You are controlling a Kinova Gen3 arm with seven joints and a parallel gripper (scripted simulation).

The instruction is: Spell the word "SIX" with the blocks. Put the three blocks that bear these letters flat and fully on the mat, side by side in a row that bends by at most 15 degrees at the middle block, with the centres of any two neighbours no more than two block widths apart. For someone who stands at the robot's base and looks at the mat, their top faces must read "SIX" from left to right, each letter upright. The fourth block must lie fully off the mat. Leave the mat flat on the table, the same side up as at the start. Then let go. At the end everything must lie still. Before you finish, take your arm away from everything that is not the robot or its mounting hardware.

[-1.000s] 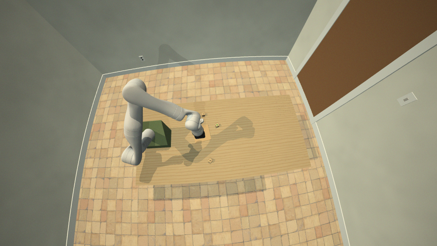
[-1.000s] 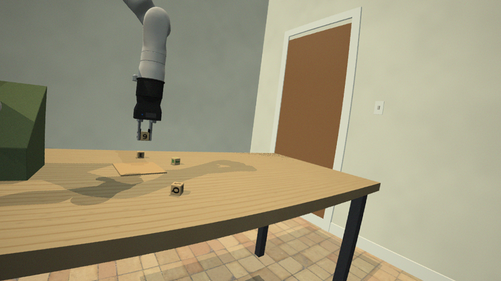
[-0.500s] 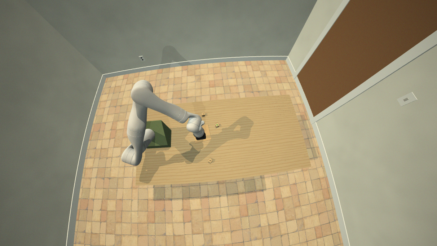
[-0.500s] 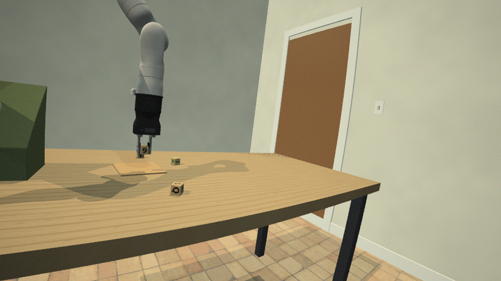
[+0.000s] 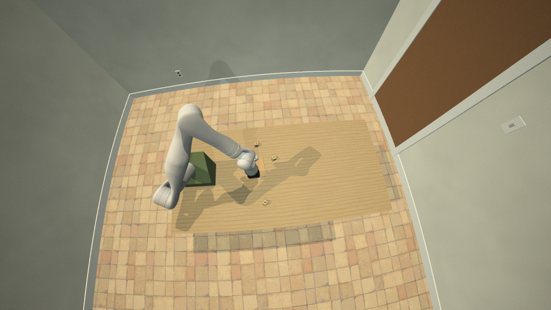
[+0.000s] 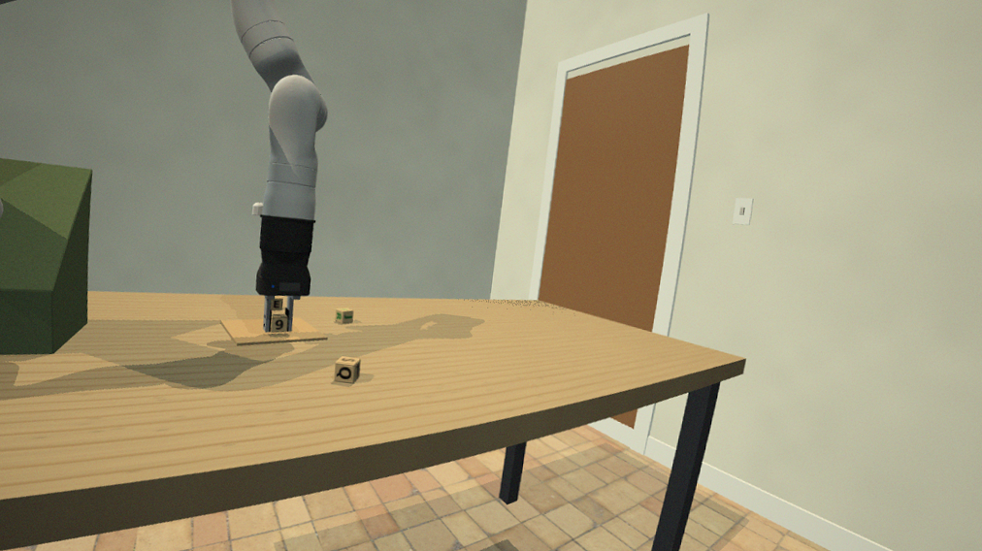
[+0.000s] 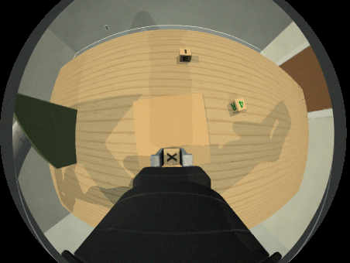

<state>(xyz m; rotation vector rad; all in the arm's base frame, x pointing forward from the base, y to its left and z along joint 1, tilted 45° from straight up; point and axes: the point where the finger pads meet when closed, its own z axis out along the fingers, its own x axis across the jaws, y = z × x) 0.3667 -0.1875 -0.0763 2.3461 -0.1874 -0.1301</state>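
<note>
Right now my hand is 4 cm to the right of the tan mat and 3 cm above it. Round my hand: tan block: 20 cm to the right, 3 cm ahead, 2 cm below.
</note>
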